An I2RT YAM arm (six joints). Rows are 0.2 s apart.
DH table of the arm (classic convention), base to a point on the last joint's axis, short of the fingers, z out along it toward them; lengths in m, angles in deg. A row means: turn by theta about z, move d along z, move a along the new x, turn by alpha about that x. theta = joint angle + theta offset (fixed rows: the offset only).
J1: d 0.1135, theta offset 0, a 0.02, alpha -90
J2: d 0, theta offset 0, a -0.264, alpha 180
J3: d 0, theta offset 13.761, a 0.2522, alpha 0
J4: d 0, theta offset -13.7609, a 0.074, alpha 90
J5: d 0, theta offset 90, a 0, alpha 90
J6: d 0.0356, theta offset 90, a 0, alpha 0
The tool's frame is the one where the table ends.
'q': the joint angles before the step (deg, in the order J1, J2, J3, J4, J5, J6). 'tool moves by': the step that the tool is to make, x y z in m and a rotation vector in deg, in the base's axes. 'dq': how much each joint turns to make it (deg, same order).
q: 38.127 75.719 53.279 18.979 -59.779 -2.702
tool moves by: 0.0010 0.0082 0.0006 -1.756 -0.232 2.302
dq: 1.041 1.547 2.668 -4.894 -1.114 -3.288
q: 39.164 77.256 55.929 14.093 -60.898 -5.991
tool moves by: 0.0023 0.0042 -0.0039 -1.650 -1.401 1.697
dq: 0.279 1.350 1.684 -4.641 -1.047 -4.948
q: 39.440 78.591 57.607 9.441 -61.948 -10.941
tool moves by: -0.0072 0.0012 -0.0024 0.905 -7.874 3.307
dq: 0.971 -0.631 -0.170 -3.052 -1.315 -10.371
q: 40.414 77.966 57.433 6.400 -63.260 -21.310
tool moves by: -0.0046 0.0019 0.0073 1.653 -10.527 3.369
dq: 0.794 -0.226 2.614 -6.206 -0.951 -13.838
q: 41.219 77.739 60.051 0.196 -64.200 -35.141
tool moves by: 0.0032 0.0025 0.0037 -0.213 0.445 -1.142
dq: 0.012 0.691 1.262 -0.098 1.063 1.058
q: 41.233 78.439 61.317 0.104 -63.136 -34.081
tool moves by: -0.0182 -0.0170 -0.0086 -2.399 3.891 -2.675
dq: -0.025 -5.684 -5.515 -1.792 2.291 3.267
